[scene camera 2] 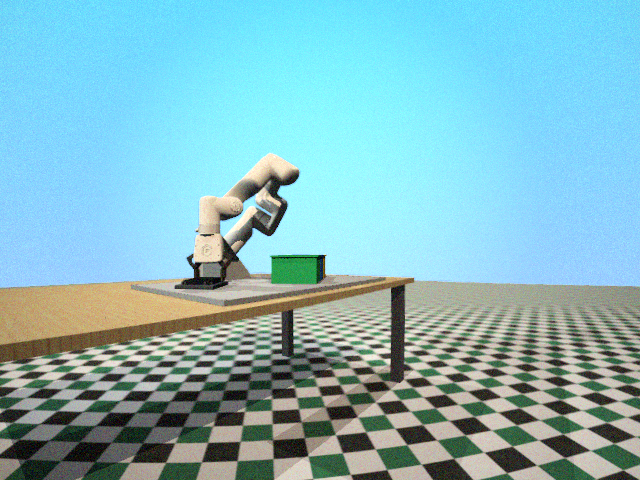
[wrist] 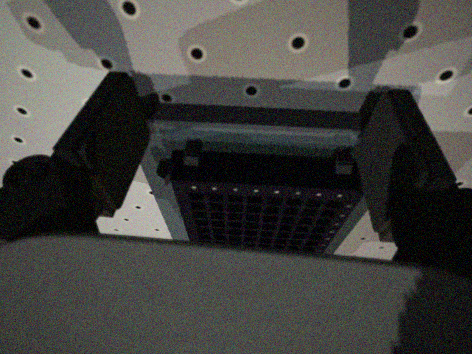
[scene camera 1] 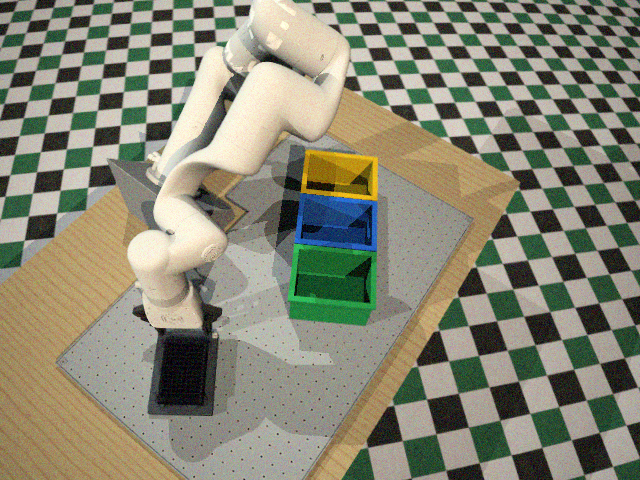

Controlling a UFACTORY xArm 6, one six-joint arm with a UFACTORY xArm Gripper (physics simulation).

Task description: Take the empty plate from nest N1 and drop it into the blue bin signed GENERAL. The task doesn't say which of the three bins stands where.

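Frame: origin at the arm's base, x ahead, y left, z up, level; metres.
Seen in the pictures: gripper, fingertip midpoint: (wrist: pixel 252 114) (scene camera 1: pixel 185 329).
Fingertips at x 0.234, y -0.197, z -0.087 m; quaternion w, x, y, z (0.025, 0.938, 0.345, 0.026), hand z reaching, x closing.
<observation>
Offsets run from my fingertips to a thing's middle. "spot": to the spot under its first point. Level surfaces: height alone.
The black gridded plate {dz +0.007, dx +0.063, dy -0.062 m} (scene camera 1: pixel 182 369) (wrist: pixel 260 215) lies flat in a dark grey nest (scene camera 1: pixel 180 409) (scene camera 2: pixel 191 285) (wrist: pixel 167 200). No label can be read on the nest. My gripper (scene camera 1: pixel 185 331) (scene camera 2: pixel 209 279) (wrist: pixel 252 114) is open and empty. It points down, low over the nest's end nearest the robot base, with one finger at each side. In the wrist view the fingers flank the plate's near end; whether they touch it cannot be told. The blue bin {dz +0.038, dx +0.098, dy +0.363 m} (scene camera 1: pixel 333 209) stands in the middle of a row of three and looks empty. Its sign does not show.
A green bin (scene camera 1: pixel 330 312) (scene camera 2: pixel 295 269) and a yellow bin {spot: dz +0.038, dx -0.008, dy +0.513 m} (scene camera 1: pixel 338 170) adjoin the blue bin on either side. The bins and nest stand on a grey perforated board {dz -0.012 m} (scene camera 1: pixel 268 392) on the wooden table {dz -0.025 m} (scene camera 1: pixel 41 330). The arm (scene camera 1: pixel 248 124) reaches over from its base.
</observation>
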